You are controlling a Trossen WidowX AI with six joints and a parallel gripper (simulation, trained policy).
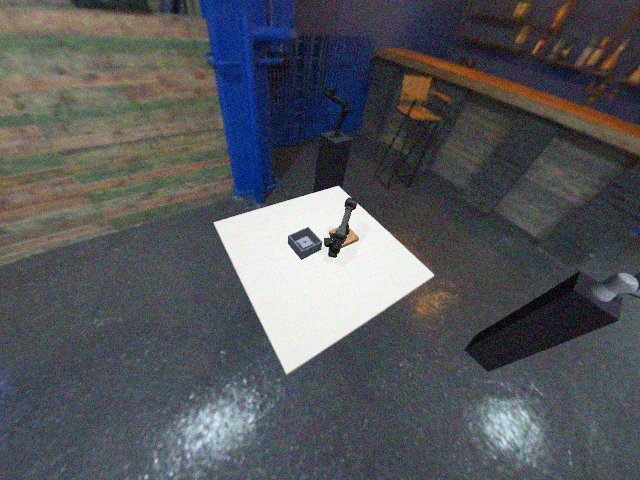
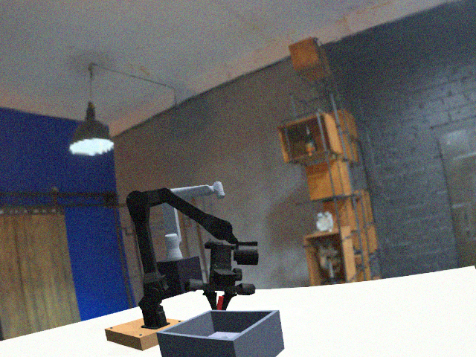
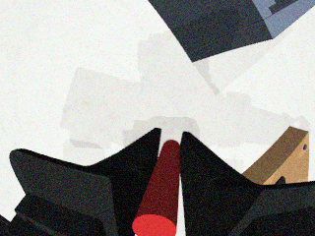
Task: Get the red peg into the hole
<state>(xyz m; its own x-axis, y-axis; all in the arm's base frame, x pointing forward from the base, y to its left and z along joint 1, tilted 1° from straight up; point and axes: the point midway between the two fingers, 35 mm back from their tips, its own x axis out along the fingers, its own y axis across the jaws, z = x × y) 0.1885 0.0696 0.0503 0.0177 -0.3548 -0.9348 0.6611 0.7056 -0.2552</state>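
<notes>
My gripper tip is 160 mm to the left of the plate, 110 mm short of it and 10 mm above it. Round my gripper tip: grey box 160 mm to the right, 110 mm ahead, 30 mm below; red peg 20 mm above, 10 mm to the left, 10 mm behind.
</notes>
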